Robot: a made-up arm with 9 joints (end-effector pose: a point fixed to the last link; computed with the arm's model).
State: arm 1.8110 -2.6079 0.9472 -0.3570 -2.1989 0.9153 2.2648 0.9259 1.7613
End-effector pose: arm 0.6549 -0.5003 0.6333 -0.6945 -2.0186 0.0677
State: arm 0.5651 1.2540 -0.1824 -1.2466 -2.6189 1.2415 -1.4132 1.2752 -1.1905
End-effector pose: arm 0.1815 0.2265 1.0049 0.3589 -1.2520 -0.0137
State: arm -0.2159 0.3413 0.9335 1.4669 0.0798 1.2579 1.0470 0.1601 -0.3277
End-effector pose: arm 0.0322 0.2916 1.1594 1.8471 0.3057 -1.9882
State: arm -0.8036 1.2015 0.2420 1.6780 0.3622 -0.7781 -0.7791 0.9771 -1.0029
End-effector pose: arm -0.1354 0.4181 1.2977 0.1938 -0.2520 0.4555
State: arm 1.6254 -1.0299 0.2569 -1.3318 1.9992 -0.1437 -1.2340 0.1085 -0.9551
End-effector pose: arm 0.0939 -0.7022 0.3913 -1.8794 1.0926 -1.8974
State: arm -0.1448 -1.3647 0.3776 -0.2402 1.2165 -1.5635 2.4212 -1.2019 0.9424
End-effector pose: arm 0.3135 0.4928 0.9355 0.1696 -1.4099 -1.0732
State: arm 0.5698 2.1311 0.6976 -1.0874 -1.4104 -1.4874 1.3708 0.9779 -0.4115
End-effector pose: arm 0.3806 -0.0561 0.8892 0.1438 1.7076 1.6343
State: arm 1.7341 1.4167 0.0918 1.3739 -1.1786 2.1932 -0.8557 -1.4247 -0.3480
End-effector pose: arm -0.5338 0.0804 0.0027 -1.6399 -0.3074 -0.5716
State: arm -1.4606 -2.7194 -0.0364 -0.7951 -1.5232 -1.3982 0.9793 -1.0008 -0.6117
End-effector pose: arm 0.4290 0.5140 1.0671 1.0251 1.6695 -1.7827
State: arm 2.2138 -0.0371 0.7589 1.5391 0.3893 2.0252 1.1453 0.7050 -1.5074
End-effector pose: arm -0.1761 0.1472 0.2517 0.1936 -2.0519 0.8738
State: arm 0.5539 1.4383 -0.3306 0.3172 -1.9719 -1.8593 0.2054 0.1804 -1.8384
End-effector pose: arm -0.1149 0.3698 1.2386 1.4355 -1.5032 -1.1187
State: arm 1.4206 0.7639 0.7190 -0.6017 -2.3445 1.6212 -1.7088 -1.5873 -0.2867
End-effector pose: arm -0.3873 0.2844 0.6870 -0.6430 0.2555 -0.6676
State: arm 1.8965 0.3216 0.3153 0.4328 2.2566 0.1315 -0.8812 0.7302 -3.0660
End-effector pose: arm -0.0441 -0.3869 0.7037 -0.4430 0.2483 -0.6712
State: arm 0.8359 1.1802 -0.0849 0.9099 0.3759 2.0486 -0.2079 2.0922 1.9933
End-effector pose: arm 0.0239 0.5143 0.1938 -1.5633 2.4202 0.3450
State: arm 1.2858 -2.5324 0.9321 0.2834 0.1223 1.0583 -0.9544 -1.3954 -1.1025
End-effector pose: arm -0.0999 -0.0951 0.0615 0.0372 -0.7197 0.8304
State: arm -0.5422 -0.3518 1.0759 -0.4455 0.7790 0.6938 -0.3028 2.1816 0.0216
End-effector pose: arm 0.1518 0.3682 1.1059 0.0826 -1.2750 -1.1590
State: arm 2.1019 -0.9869 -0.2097 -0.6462 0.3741 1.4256 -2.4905 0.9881 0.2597
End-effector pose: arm 0.1205 -0.7796 0.1288 0.4090 0.1222 -2.4190
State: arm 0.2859 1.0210 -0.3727 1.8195 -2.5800 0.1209 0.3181 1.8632 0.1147
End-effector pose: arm -0.3828 -0.1702 0.5462 0.8234 -1.7127 2.1752
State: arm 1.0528 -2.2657 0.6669 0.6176 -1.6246 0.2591 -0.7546 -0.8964 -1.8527
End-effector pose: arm 0.6817 -0.0669 0.1530 -1.6686 -2.0320 1.2817
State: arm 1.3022 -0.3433 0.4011 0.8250 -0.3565 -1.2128 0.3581 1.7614 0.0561
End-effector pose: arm -0.3476 -0.0568 -0.0526 -2.2155 -1.0033 0.4275
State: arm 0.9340 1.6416 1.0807 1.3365 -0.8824 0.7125 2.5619 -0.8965 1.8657
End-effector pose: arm 0.2154 0.5691 0.3286 0.1559 -3.0064 0.4519
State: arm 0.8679 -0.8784 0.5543 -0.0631 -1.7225 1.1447 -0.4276 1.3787 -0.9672
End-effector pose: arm -0.5275 -0.2315 0.0954 0.5504 -2.4154 1.8958
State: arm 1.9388 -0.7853 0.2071 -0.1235 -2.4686 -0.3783 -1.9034 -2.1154 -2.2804
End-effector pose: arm -0.1981 -0.4627 0.9635 2.0576 -0.9127 -1.0465
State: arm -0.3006 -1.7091 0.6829 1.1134 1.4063 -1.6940 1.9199 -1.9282 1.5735
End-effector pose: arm -0.1796 -0.0102 0.7690 2.1387 -0.4873 -1.9553
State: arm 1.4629 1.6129 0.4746 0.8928 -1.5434 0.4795 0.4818 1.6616 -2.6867
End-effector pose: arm -0.3620 0.5283 0.1883 -0.1782 1.5080 1.5186
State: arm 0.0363 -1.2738 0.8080 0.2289 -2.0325 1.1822 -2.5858 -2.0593 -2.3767
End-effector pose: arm 0.1419 0.2266 0.0700 -1.0221 -2.4335 1.4016
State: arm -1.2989 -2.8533 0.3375 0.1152 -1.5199 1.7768 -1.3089 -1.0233 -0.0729
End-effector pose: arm 0.4031 0.0752 1.3676 -0.4777 1.4705 0.8921
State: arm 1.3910 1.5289 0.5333 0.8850 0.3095 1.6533 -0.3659 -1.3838 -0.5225
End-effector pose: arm 0.1278 -0.1220 0.0436 -1.0289 -0.4340 -2.8117
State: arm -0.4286 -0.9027 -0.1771 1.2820 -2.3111 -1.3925 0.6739 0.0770 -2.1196
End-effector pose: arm 0.2546 -0.0174 0.1500 -1.0282 -0.5680 -1.4122
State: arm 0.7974 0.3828 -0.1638 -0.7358 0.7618 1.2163 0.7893 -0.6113 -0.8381
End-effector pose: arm -0.2617 -0.0663 -0.1979 -0.9077 0.0682 -2.7366
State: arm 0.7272 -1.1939 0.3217 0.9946 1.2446 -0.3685 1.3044 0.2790 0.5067
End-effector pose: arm -0.1753 0.3923 0.5502 -0.4015 1.4802 -1.3214
